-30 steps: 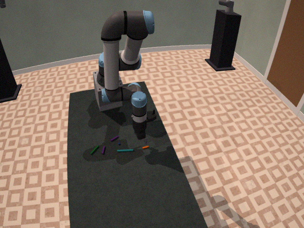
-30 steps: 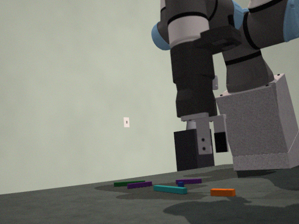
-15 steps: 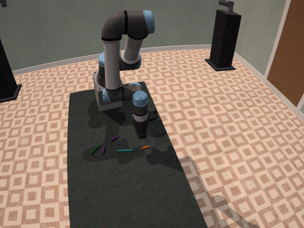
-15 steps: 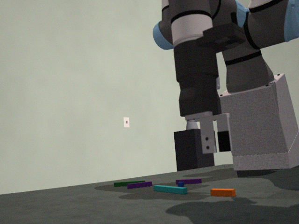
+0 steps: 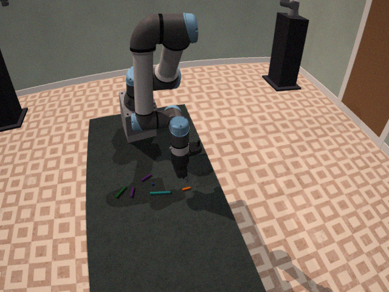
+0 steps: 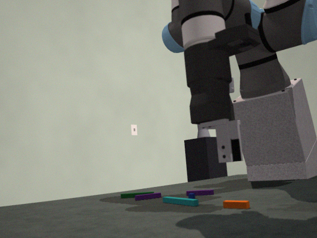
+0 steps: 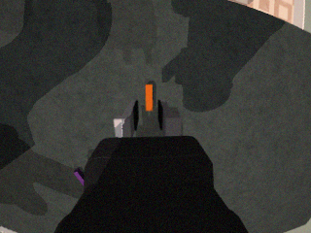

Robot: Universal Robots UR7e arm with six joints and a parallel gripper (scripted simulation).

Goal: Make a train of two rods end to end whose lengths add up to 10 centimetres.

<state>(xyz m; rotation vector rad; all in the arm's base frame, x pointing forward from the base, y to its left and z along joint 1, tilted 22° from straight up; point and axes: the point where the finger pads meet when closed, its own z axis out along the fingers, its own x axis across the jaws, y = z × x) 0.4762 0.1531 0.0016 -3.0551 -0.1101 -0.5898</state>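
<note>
Right now the orange rod is 8 cm below my hand. Round my hand: purple rod (4 cm behind, 26 cm to the right, 8 cm below); turquoise rod (1 cm behind, 13 cm to the right, 8 cm below); small blue rod (7 cm behind, 15 cm to the right, 8 cm below).
</note>
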